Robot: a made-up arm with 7 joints.
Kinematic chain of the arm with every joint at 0, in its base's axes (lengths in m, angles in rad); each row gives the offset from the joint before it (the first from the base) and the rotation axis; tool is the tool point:
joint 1: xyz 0 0 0.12 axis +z
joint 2: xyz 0 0.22 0 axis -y
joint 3: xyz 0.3 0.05 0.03 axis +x
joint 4: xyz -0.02 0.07 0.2 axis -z
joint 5: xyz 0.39 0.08 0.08 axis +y
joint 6: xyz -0.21 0 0.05 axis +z
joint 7: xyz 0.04 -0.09 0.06 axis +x
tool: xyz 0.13 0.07 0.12
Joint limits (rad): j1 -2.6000..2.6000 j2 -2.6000..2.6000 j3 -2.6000..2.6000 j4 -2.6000..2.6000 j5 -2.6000..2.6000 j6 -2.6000..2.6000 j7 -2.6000..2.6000
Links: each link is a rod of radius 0.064 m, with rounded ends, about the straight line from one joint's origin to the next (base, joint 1, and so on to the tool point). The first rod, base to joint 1, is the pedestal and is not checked.
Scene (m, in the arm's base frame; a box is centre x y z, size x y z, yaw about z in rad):
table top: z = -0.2
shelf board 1: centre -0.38 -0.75 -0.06 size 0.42 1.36 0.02 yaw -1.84
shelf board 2: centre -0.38 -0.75 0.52 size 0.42 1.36 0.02 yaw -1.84
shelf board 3: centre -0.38 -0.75 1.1 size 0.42 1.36 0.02 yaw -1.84
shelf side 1: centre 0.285 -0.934 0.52 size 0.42 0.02 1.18 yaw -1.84
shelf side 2: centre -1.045 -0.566 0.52 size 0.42 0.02 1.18 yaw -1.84
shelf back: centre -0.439 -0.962 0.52 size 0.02 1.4 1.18 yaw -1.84
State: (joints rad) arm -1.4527 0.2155 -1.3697 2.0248 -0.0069 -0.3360 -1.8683
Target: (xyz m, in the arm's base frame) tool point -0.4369 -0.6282 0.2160
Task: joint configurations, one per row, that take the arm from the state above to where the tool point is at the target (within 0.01 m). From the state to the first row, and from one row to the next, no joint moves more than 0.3 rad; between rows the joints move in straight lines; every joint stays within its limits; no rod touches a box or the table.
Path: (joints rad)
1: -1.6540 0.0289 -1.1138 1.9742 0.0498 -0.3044 -1.8433
2: -1.8552 -0.1576 -0.8579 1.9235 0.1065 -0.2729 -1.8183
3: -2.0565 -0.3442 -0.6020 1.8729 0.1631 -0.2413 -1.7933
4: -2.2577 -0.5307 -0.3461 1.8223 0.2198 -0.2098 -1.7683
5: -2.4590 -0.7173 -0.0902 1.7717 0.2765 -0.1782 -1.7433
6: -2.5295 -0.6426 -0.3830 1.4952 0.3210 -0.0470 -1.5450
7: -2.6000 -0.5679 -0.6758 1.2188 0.3655 0.0842 -1.3468

